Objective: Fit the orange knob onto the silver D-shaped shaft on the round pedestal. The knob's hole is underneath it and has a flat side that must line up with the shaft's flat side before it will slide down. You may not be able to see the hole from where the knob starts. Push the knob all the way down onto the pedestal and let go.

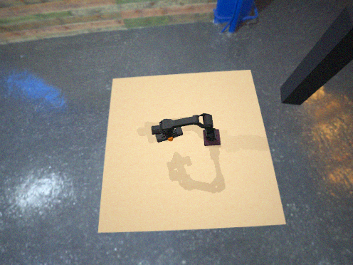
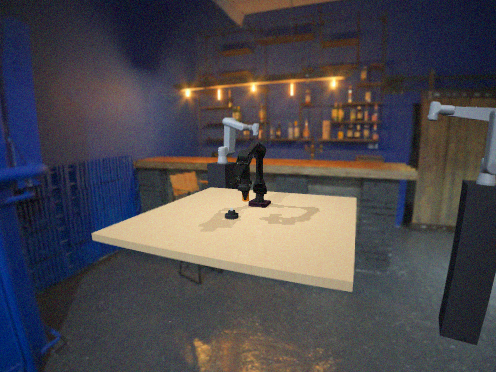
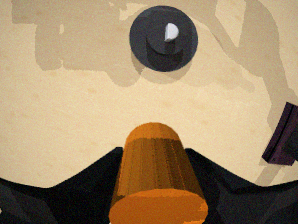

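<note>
The round dark pedestal is 90 mm to the right of my gripper tip, 90 mm below it and 20 mm ahead of it. Also, from my gripper tip: orange knob 40 mm above.
</note>
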